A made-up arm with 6 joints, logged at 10 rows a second.
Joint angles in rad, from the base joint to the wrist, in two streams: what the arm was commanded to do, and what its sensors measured. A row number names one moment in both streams.
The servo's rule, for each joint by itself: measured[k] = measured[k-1] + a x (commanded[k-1-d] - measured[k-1]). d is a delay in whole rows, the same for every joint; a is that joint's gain. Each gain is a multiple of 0.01, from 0.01 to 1. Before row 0 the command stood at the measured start. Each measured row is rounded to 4 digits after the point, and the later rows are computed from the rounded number. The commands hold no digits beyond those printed.
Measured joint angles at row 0: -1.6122, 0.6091, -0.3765, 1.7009, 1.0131, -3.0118
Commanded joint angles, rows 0 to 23: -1.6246, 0.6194, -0.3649, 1.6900, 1.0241, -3.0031; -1.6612, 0.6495, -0.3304, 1.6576, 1.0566, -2.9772; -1.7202, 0.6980, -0.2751, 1.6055, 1.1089, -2.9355; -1.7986, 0.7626, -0.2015, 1.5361, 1.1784, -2.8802; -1.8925, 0.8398, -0.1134, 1.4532, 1.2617, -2.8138; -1.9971, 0.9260, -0.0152, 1.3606, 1.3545, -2.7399; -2.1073, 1.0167, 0.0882, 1.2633, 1.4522, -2.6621; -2.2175, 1.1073, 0.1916, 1.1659, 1.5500, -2.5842; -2.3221, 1.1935, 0.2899, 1.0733, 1.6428, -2.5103; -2.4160, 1.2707, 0.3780, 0.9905, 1.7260, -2.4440; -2.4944, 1.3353, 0.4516, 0.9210, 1.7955, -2.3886; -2.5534, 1.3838, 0.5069, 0.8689, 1.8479, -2.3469; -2.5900, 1.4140, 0.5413, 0.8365, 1.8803, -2.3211; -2.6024, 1.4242, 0.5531, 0.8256, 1.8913, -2.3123; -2.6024, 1.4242, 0.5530, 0.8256, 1.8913, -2.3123; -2.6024, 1.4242, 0.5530, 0.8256, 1.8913, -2.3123; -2.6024, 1.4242, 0.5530, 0.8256, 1.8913, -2.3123; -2.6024, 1.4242, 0.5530, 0.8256, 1.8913, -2.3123; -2.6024, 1.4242, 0.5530, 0.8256, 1.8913, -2.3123; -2.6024, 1.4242, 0.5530, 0.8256, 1.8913, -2.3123; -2.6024, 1.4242, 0.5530, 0.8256, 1.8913, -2.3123; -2.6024, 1.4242, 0.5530, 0.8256, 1.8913, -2.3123; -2.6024, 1.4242, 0.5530, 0.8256, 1.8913, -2.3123; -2.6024, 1.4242, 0.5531, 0.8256, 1.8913, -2.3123
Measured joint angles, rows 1 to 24: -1.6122, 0.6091, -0.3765, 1.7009, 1.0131, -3.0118; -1.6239, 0.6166, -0.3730, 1.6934, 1.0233, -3.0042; -1.6590, 0.6406, -0.3602, 1.6687, 1.0543, -2.9807; -1.7165, 0.6825, -0.3347, 1.6251, 1.1051, -2.9414; -1.7937, 0.7410, -0.2947, 1.5637, 1.1733, -2.8882; -1.8866, 0.8131, -0.2403, 1.4875, 1.2555, -2.8235; -1.9905, 0.8955, -0.1728, 1.3999, 1.3476, -2.7508; -2.1003, 0.9840, -0.0945, 1.3056, 1.4449, -2.6736; -2.2105, 1.0740, -0.0087, 1.2092, 1.5426, -2.5958; -2.3154, 1.1612, 0.0809, 1.1154, 1.6358, -2.5214; -2.4100, 1.2411, 0.1700, 1.0292, 1.7197, -2.4541; -2.4893, 1.3099, 0.2545, 0.9545, 1.7902, -2.3971; -2.5496, 1.3638, 0.3302, 0.8954, 1.8439, -2.3534; -2.5876, 1.4004, 0.3935, 0.8548, 1.8778, -2.3253; -2.6015, 1.4178, 0.4414, 0.8347, 1.8904, -2.3140; -2.6023, 1.4225, 0.4749, 0.8284, 1.8912, -2.3125; -2.6024, 1.4237, 0.4983, 0.8265, 1.8913, -2.3123; -2.6024, 1.4241, 0.5147, 0.8259, 1.8913, -2.3123; -2.6024, 1.4242, 0.5262, 0.8257, 1.8913, -2.3123; -2.6024, 1.4242, 0.5342, 0.8256, 1.8913, -2.3123; -2.6024, 1.4242, 0.5398, 0.8256, 1.8913, -2.3123; -2.6024, 1.4242, 0.5438, 0.8256, 1.8913, -2.3123; -2.6024, 1.4242, 0.5466, 0.8256, 1.8913, -2.3123; -2.6024, 1.4242, 0.5485, 0.8256, 1.8913, -2.3123
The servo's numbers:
d 1
a 0.94 0.73 0.30 0.69 0.93 0.87

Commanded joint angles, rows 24 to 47: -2.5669, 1.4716, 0.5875, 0.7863, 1.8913, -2.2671; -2.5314, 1.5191, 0.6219, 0.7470, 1.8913, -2.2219; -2.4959, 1.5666, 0.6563, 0.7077, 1.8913, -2.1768; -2.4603, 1.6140, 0.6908, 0.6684, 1.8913, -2.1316; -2.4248, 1.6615, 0.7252, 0.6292, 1.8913, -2.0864; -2.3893, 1.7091, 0.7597, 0.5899, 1.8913, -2.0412; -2.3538, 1.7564, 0.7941, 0.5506, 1.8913, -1.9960; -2.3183, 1.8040, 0.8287, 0.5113, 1.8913, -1.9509; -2.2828, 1.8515, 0.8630, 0.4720, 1.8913, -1.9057; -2.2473, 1.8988, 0.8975, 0.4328, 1.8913, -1.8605; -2.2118, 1.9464, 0.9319, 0.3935, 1.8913, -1.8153; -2.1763, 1.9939, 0.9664, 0.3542, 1.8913, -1.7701; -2.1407, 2.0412, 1.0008, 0.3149, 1.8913, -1.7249; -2.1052, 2.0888, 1.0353, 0.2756, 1.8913, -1.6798; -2.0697, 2.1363, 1.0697, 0.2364, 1.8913, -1.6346; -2.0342, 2.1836, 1.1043, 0.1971, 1.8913, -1.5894; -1.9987, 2.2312, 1.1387, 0.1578, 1.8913, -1.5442; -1.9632, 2.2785, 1.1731, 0.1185, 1.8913, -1.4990; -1.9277, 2.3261, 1.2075, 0.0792, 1.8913, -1.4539; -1.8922, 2.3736, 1.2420, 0.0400, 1.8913, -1.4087; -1.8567, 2.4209, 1.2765, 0.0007, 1.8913, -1.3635; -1.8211, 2.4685, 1.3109, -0.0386, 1.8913, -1.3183; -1.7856, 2.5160, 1.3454, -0.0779, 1.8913, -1.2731; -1.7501, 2.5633, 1.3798, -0.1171, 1.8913, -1.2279
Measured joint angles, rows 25 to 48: -2.6024, 1.4242, 0.5499, 0.8256, 1.8913, -2.3123; -2.5690, 1.4588, 0.5612, 0.7985, 1.8913, -2.2730; -2.5337, 1.5028, 0.5794, 0.7630, 1.8913, -2.2285; -2.4982, 1.5494, 0.6025, 0.7248, 1.8913, -2.1835; -2.4626, 1.5966, 0.6290, 0.6859, 1.8913, -2.1383; -2.4271, 1.6440, 0.6579, 0.6468, 1.8913, -2.0931; -2.3916, 1.6915, 0.6884, 0.6075, 1.8913, -2.0479; -2.3561, 1.7389, 0.7201, 0.5682, 1.8913, -2.0027; -2.3206, 1.7864, 0.7527, 0.5289, 1.8913, -1.9576; -2.2851, 1.8339, 0.7858, 0.4896, 1.8913, -1.9124; -2.2496, 1.8813, 0.8193, 0.4504, 1.8913, -1.8672; -2.2141, 1.9288, 0.8531, 0.4111, 1.8913, -1.8220; -2.1786, 1.9763, 0.8871, 0.3718, 1.8913, -1.7768; -2.1430, 2.0237, 0.9212, 0.3325, 1.8913, -1.7316; -2.1075, 2.0712, 0.9554, 0.2932, 1.8913, -1.6865; -2.0720, 2.1187, 0.9897, 0.2540, 1.8913, -1.6413; -2.0365, 2.1661, 1.0241, 0.2147, 1.8913, -1.5961; -2.0010, 2.2136, 1.0585, 0.1754, 1.8913, -1.5509; -1.9655, 2.2610, 1.0929, 0.1361, 1.8913, -1.5057; -1.9300, 2.3085, 1.1273, 0.0968, 1.8913, -1.4606; -1.8945, 2.3560, 1.1617, 0.0576, 1.8913, -1.4154; -1.8590, 2.4034, 1.1961, 0.0183, 1.8913, -1.3702; -1.8234, 2.4509, 1.2305, -0.0210, 1.8913, -1.3250; -1.7879, 2.4984, 1.2650, -0.0603, 1.8913, -1.2798
